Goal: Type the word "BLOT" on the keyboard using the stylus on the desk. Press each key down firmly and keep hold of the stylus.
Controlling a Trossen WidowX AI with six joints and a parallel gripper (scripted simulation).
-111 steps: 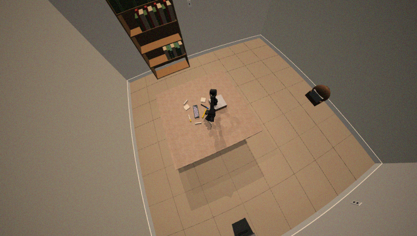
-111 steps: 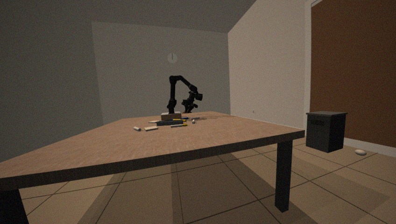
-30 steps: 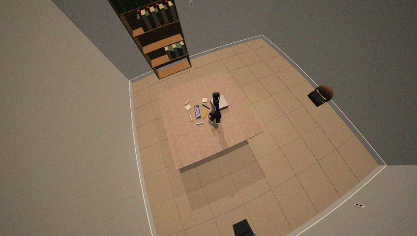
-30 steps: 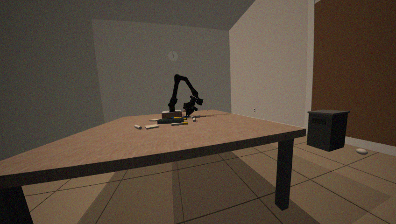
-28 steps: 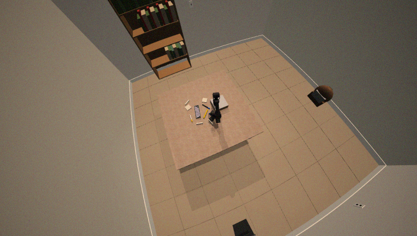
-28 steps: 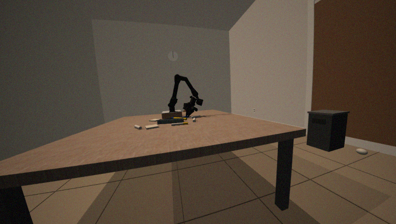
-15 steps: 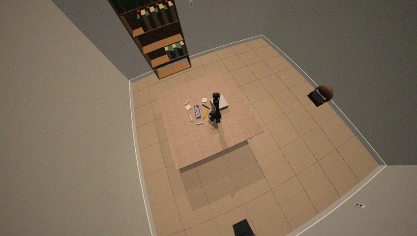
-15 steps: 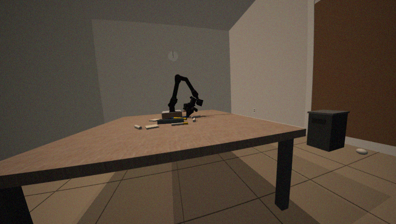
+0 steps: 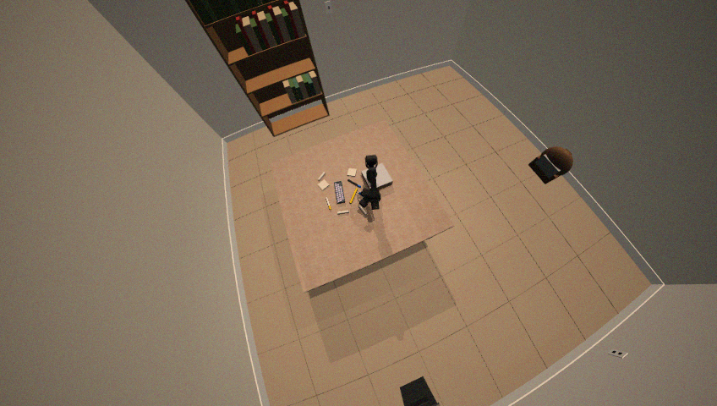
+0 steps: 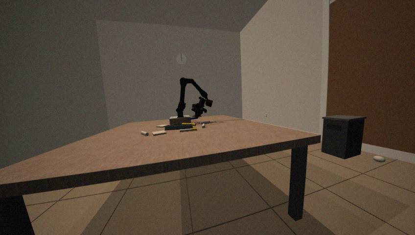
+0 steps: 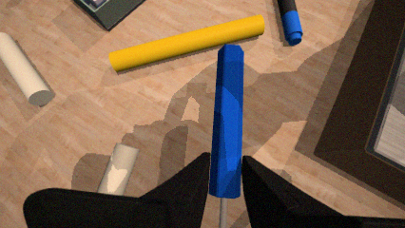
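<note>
Right now the yellow pen is 90 mm ahead of my gripper tip, 70 mm to the right of it and 40 mm below it. The rest, counted from my gripper tip: blue stylus (right at my gripper tip); then cream pad (320 mm ahead, 270 mm to the right, 50 mm below).
</note>
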